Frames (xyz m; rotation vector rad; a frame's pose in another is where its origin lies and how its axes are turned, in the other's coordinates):
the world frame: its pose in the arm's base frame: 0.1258 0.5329 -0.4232 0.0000 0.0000 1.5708
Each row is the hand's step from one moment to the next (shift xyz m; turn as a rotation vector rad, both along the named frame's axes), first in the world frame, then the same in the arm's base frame.
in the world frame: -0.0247 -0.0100 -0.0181 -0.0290 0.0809 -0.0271
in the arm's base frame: 0.0100 -0.0247 -0.0181 -0.0809 -0.0290 -0.0271
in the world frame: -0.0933 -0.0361 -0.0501 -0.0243 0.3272 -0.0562
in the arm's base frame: 0.0361 -0.0933 -0.0501 -0.3272 -0.0243 -0.0562
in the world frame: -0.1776 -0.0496 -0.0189 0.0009 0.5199 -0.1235
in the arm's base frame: 0.0496 -0.1776 -0.0189 -0.5199 0.0009 -0.1235
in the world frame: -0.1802 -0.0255 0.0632 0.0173 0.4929 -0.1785
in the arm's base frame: 0.0255 -0.1802 0.0632 -0.4929 0.0173 -0.1785
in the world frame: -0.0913 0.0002 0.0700 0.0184 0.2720 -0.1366
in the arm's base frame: -0.0002 -0.0913 0.0700 -0.2720 0.0184 -0.1366
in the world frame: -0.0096 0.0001 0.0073 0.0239 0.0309 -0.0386
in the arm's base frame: -0.0001 -0.0096 0.0073 -0.0309 0.0239 -0.0386
